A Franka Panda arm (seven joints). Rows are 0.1 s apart.
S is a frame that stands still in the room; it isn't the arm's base.
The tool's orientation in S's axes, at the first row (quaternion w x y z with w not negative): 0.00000, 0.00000, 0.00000, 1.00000
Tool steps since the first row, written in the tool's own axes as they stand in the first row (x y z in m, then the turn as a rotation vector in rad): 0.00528, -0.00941, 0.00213, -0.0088, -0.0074, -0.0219; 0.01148, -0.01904, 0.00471, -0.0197, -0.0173, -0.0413; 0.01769, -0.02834, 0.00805, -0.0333, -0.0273, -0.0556; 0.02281, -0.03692, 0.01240, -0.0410, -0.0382, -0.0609
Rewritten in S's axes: -0.00528, 0.00941, 0.00213, 0.0088, 0.0074, -0.0219; -0.01148, 0.01904, 0.00471, 0.0197, 0.0173, -0.0413; -0.01769, 0.02834, 0.00805, 0.0333, 0.0273, -0.0556; -0.02281, 0.03692, 0.01240, 0.0410, 0.0382, -0.0609
